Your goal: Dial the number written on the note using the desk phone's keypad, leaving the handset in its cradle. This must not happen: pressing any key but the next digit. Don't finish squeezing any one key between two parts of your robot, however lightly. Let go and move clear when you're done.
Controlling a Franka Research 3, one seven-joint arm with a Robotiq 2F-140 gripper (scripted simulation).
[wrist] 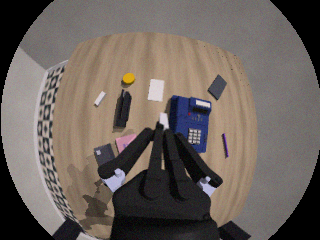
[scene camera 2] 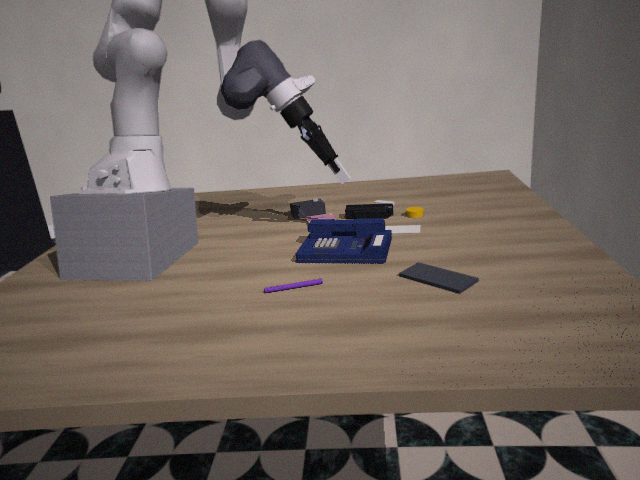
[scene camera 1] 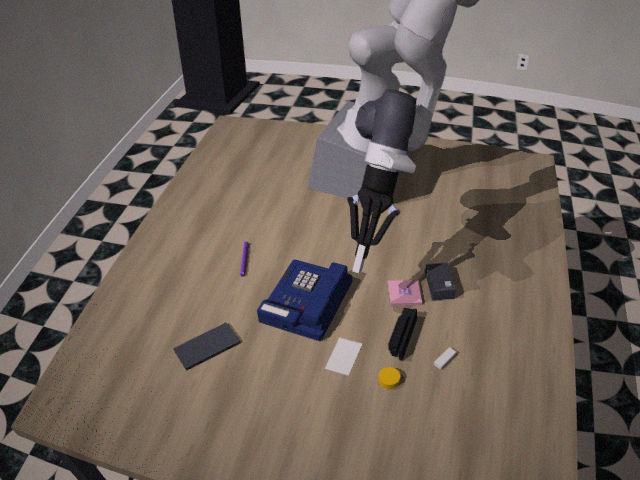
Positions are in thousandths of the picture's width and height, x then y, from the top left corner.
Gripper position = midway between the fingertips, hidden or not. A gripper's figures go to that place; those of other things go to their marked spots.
My gripper (scene camera 1: 559,566): 136 cm from the lens. A dark grey slab (scene camera 1: 346,705) is 144 cm from the lens. A white card (scene camera 1: 537,745): 138 cm from the lens. A black stapler (scene camera 1: 629,682) is 140 cm from the lens. A handset (scene camera 1: 495,647): 139 cm from the lens.
